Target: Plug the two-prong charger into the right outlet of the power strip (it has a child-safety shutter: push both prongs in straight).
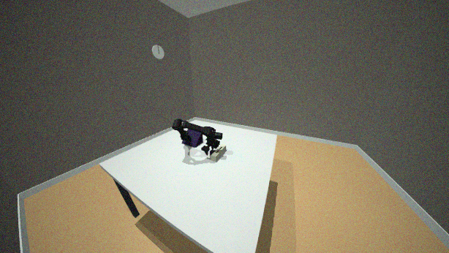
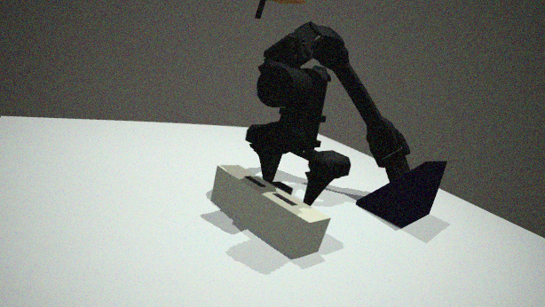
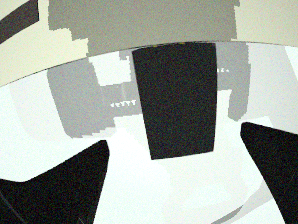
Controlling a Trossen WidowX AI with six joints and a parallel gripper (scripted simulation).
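My gripper tip is now 5 cm short of the two-prong charger, 1 cm to the right of it and 1 cm below it.
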